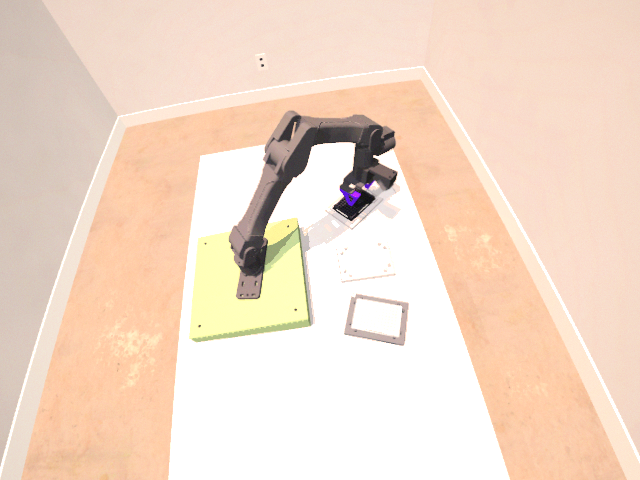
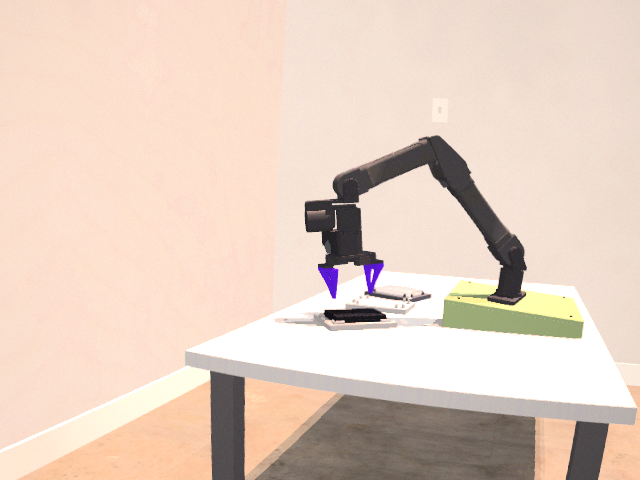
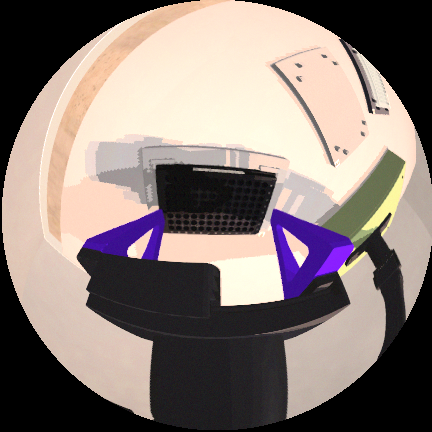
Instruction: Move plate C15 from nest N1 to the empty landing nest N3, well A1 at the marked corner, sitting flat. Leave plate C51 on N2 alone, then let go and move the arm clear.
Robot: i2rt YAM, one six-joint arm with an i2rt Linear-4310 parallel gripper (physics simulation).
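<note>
The black plate C15 (image 1: 347, 210) (image 2: 356, 315) (image 3: 220, 192) sits on the pale nest N1 (image 1: 353, 224) (image 2: 341, 326) (image 3: 210, 153); its label strip is too blurred to read. My gripper (image 1: 360, 196) (image 2: 352, 295) (image 3: 217, 214) is open and empty, pointing down above the plate; the fingertips are higher than its top. The empty pale nest N3 (image 1: 365, 262) (image 2: 382, 306) (image 3: 320, 95), with small corner posts, lies beside N1. The white plate C51 (image 1: 377, 316) (image 2: 398, 291) (image 3: 375, 80) sits on the dark nest N2 (image 1: 374, 337) (image 2: 424, 296). N3's marked corner cannot be made out.
The yellow-green base block (image 1: 279, 289) (image 2: 511, 317) (image 3: 395, 197) carries the arm and stands beside the nests on the white table (image 1: 320, 403) (image 2: 439, 366). The arm's shadow falls across the table around N1. Walls stand beyond the table.
</note>
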